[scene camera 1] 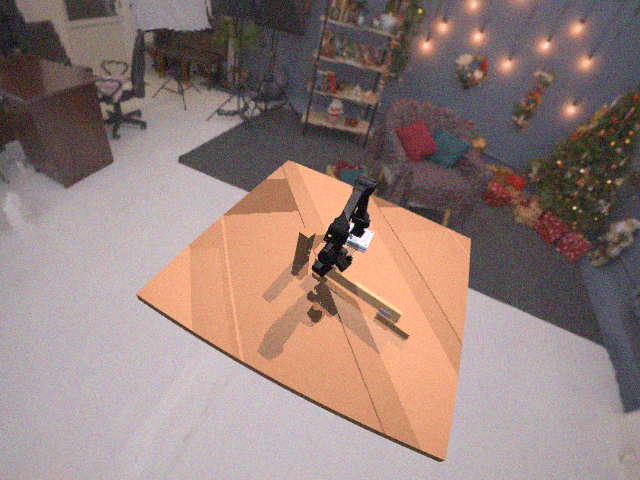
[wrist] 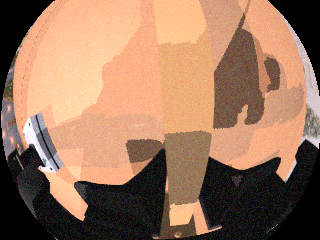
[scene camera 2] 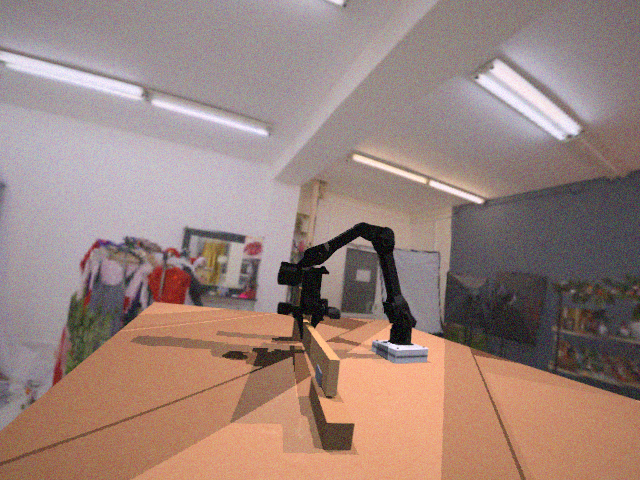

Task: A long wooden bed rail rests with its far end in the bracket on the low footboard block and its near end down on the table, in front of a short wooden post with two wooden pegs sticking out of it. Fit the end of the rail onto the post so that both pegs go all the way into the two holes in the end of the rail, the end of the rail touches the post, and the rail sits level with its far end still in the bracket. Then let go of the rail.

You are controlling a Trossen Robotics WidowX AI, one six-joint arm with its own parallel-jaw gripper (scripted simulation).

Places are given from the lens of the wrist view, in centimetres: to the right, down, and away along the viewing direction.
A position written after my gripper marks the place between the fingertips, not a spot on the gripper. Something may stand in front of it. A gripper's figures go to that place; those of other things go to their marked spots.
my gripper (wrist: 176, 152): 1, 3, 10
wooden bed rail (wrist: 185, 60): 1, -2, 3
